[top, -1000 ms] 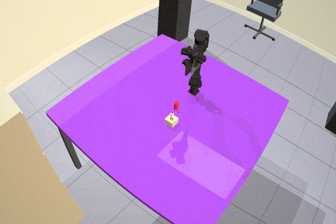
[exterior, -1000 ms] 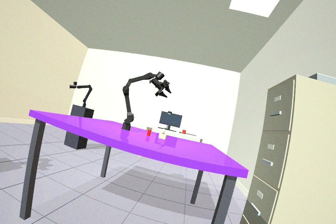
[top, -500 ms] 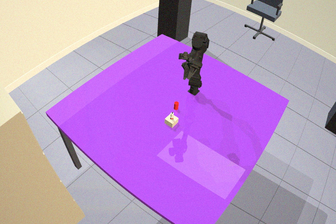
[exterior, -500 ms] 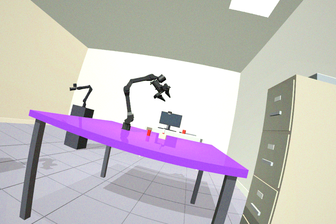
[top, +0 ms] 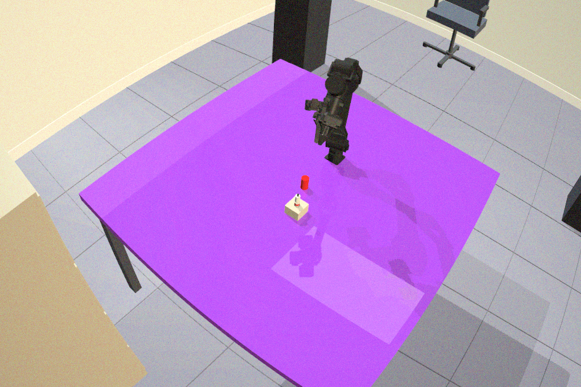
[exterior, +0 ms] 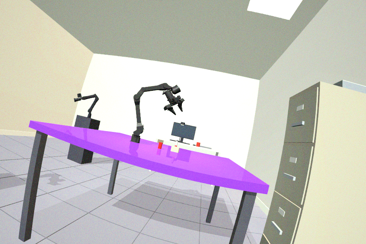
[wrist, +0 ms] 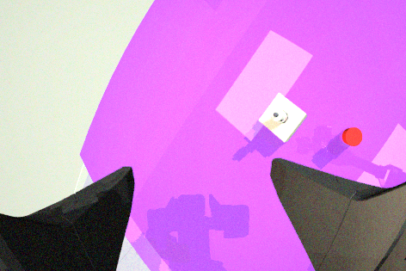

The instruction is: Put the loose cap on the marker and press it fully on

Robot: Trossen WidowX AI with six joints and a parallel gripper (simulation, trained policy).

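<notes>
Right now the red cap is 80 mm behind my gripper tip, 80 mm to the right of it and 290 mm below it. The rest, counted from my gripper tip: cream holder block (40 mm ahead, 30 mm to the right, 290 mm below).
</notes>
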